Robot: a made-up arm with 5 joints.
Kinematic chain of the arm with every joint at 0, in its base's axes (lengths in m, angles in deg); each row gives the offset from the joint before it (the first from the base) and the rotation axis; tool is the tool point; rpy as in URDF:
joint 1: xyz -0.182 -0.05 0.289 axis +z
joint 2: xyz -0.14 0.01 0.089 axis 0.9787 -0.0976 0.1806
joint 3: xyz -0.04 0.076 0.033 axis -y
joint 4: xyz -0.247 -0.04 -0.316 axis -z
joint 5: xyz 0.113 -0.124 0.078 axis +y
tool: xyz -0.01 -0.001 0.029 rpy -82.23 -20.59 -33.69
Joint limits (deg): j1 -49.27..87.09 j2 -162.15..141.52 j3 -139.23..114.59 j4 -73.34..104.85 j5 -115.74..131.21
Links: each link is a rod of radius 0.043 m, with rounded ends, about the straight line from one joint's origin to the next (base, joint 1, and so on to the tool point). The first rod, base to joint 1, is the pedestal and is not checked.
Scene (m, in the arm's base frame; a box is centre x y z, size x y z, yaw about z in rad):
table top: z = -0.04
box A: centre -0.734 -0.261 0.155 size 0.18 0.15 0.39 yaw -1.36
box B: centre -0.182 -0.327 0 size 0.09 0.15 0.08 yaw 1.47
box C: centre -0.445 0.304 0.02 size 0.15 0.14 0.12 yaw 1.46
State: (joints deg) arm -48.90 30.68 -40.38 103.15 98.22
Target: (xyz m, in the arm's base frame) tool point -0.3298 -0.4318 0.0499
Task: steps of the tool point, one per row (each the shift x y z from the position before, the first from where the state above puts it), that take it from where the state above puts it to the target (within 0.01 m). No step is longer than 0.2 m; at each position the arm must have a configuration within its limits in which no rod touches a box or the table.
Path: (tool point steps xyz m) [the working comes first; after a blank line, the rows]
Joints at the target: 9.59 115.62 -102.37 89.06 95.94
Straight joint move there: touches box A.

1: -0.0432 -0.0946 0.0650
2: -0.0213 -0.1168 0.0481
3: 0.0065 -0.1288 0.0287
4: 0.0373 -0.1291 0.0094
5: 0.0680 -0.1174 -0.0074
6: 0.0948 -0.0947 -0.0204
7: 0.1149 -0.0630 -0.0282
8: 0.0299 -0.0591 -0.1552
9: 0.0538 -0.0042 -0.1586
10: 0.0389 0.0523 -0.1356

